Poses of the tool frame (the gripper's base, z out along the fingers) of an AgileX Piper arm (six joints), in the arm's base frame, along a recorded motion.
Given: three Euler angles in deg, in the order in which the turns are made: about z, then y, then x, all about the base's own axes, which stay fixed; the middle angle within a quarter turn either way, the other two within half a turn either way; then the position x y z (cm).
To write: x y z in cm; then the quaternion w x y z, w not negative. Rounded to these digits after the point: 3 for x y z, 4 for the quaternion.
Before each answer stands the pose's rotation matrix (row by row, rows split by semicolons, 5 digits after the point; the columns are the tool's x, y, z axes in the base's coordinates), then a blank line. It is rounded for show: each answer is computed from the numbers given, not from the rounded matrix.
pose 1, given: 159.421 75.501 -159.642 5.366 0.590 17.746
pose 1, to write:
-0.23439 -0.08800 0.96815; -0.01423 0.99610 0.08710; -0.97204 0.00664 -0.23472

5.366 0.590 17.746 0.6179 -0.0326 0.7850 0.0299
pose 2, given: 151.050 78.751 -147.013 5.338 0.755 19.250
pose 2, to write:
-0.17070 -0.09442 0.98079; 0.06125 0.99246 0.10621; -0.98342 0.07820 -0.16363

5.338 0.755 19.250 0.6438 -0.0109 0.7627 0.0604
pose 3, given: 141.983 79.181 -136.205 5.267 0.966 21.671
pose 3, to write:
-0.14788 -0.11561 0.98223; 0.09098 0.98734 0.12991; -0.98481 0.10858 -0.13549

5.267 0.966 21.671 0.6527 -0.0082 0.7534 0.0791
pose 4, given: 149.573 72.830 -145.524 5.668 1.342 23.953
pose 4, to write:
-0.25455 -0.14951 0.95543; 0.04886 0.98473 0.16711; -0.96582 0.08922 -0.24336

5.668 1.342 23.953 0.6097 -0.0319 0.7878 0.0813
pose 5, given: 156.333 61.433 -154.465 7.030 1.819 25.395
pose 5, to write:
-0.43797 -0.19195 0.87826; -0.01547 0.97840 0.20613; -0.89886 0.07669 -0.43148

7.030 1.819 25.395 0.5265 -0.0615 0.8438 0.0838
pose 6, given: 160.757 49.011 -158.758 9.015 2.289 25.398
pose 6, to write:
-0.61927 -0.21617 0.75484; -0.04898 0.97012 0.23764; -0.78365 0.11019 -0.61135

9.015 2.289 25.398 0.4300 -0.0741 0.8945 0.0972
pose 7, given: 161.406 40.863 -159.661 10.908 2.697 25.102
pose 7, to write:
-0.71680 -0.24115 0.65425; -0.08345 0.96122 0.26286; -0.69227 0.13382 -0.70912

10.908 2.697 25.102 0.3658 -0.0882 0.9202 0.1078
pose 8, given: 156.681 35.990 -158.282 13.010 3.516 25.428
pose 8, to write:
-0.74303 -0.32029 0.58764; -0.16806 0.93921 0.29941; -0.64782 0.12371 -0.75169

13.010 3.516 25.428 0.3334 -0.1318 0.9265 0.1142
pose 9, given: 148.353 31.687 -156.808 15.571 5.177 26.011
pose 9, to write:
-0.72439 -0.44647 0.52528; -0.30618 0.89104 0.33511; -0.61766 0.08192 -0.78217

15.571 5.177 26.011 0.3100 -0.2042 0.9216 0.1131
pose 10, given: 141.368 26.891 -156.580 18.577 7.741 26.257
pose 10, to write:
-0.69670 -0.55681 0.45229; -0.43245 0.82905 0.35449; -0.57236 0.05138 -0.81839

18.577 7.741 26.257 0.2802 -0.2705 0.9144 0.1110
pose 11, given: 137.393 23.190 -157.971 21.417 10.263 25.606
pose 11, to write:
-0.67655 -0.62227 0.39378; -0.51884 0.78227 0.34477; -0.52258 0.02895 -0.85210

21.417 10.263 25.606 0.2518 -0.3136 0.9098 0.1027
